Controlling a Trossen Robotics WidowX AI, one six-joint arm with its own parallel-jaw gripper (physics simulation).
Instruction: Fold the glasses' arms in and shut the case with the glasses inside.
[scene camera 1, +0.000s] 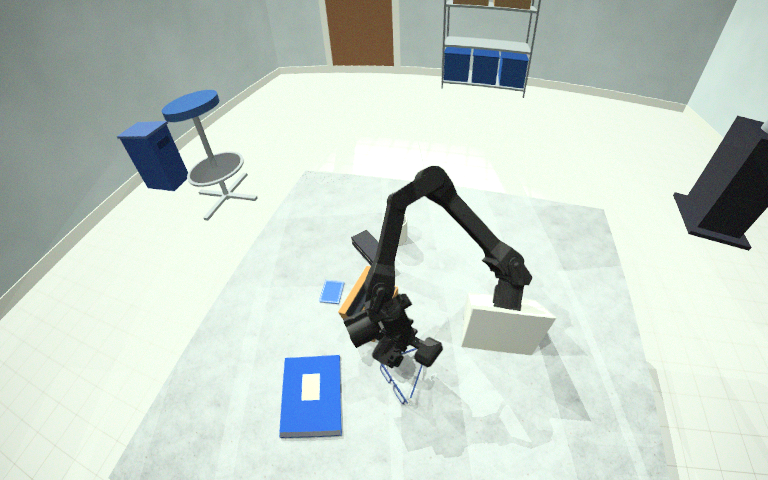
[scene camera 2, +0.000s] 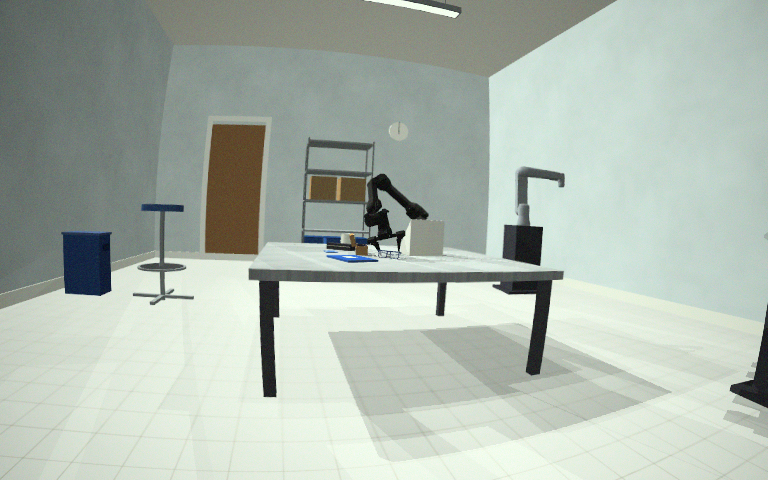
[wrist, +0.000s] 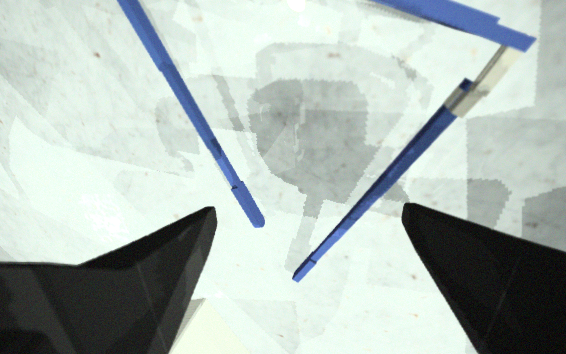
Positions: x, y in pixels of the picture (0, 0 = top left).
A blue book with white label (scene camera 1: 311, 395) rests on the table.
